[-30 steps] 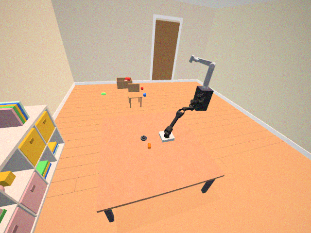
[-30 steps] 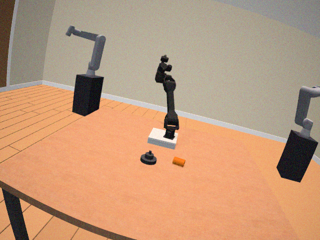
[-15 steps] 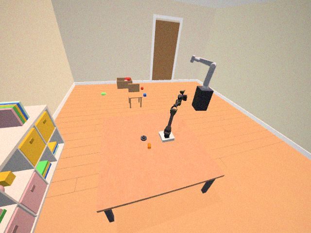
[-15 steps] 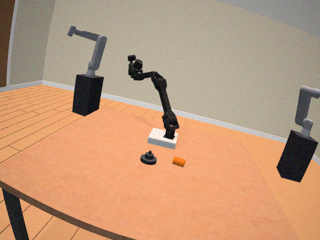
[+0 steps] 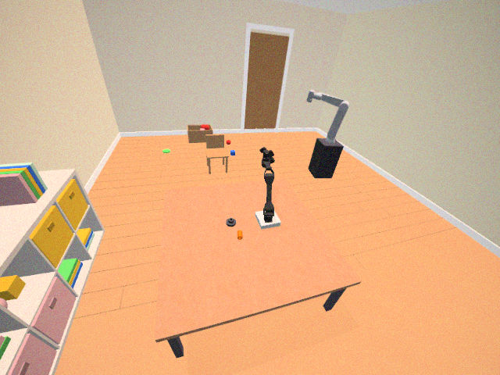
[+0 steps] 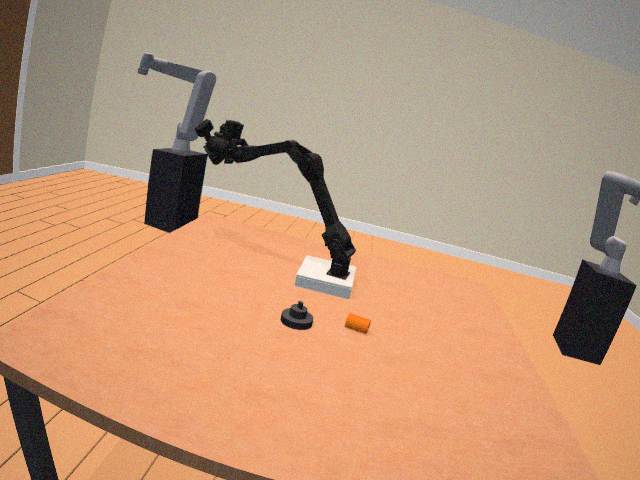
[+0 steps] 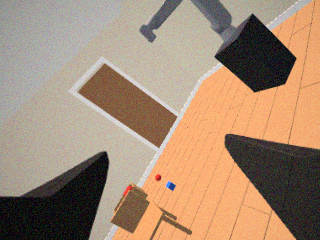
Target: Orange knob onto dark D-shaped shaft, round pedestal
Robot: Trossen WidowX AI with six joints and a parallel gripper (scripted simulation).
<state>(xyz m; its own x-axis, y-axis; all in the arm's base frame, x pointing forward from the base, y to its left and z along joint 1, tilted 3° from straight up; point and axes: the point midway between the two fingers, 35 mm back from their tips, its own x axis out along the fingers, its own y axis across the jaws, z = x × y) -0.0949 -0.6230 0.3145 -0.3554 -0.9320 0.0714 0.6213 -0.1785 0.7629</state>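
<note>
Now: gripper tip 340 mm short of the orange knob, 790 mm to the right of it and 340 mm above it. Also, from my gripper tip: pedestal 400 mm ahead, 640 mm to the left, 330 mm below.
</note>
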